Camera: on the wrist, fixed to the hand. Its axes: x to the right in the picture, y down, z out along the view.
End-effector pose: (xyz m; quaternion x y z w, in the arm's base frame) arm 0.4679 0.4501 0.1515 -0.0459 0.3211 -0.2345 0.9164
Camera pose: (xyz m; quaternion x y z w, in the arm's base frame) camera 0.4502 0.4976 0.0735 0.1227 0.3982 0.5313 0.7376
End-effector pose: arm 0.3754 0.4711 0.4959 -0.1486 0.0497 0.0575 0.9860
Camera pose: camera 0.3726 0.5001 0.4075 -0.1881 0.2640 0.7324 0.5988
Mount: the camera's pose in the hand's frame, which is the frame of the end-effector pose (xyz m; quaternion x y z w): 0.0103 0.0533 -0.0756 -0.1177 0.1325 0.7176 0.6736
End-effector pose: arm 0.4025 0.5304 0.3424 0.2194 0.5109 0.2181 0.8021
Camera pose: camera 0.3306 0.5892 0.3367 0.3911 0.2673 0.8116 0.3419
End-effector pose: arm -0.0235 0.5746 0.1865 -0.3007 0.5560 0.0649 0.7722
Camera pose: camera -0.1048 0.5748 0.1412 0.0969 0.6849 0.6234 0.3645
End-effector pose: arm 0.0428 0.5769 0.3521 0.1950 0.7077 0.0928 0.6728
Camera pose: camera -0.0241 0.6393 0.3695 0.5476 0.4149 0.6544 0.3157
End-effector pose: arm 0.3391 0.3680 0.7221 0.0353 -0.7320 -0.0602 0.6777
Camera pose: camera 0.4152 0.4164 0.7451 -0.5733 -0.4215 0.3643 0.6008
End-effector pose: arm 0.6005 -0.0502 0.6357 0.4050 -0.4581 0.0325 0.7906
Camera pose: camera 0.6367 0.0329 0.6569 -0.1533 -0.4983 0.5889 0.6176
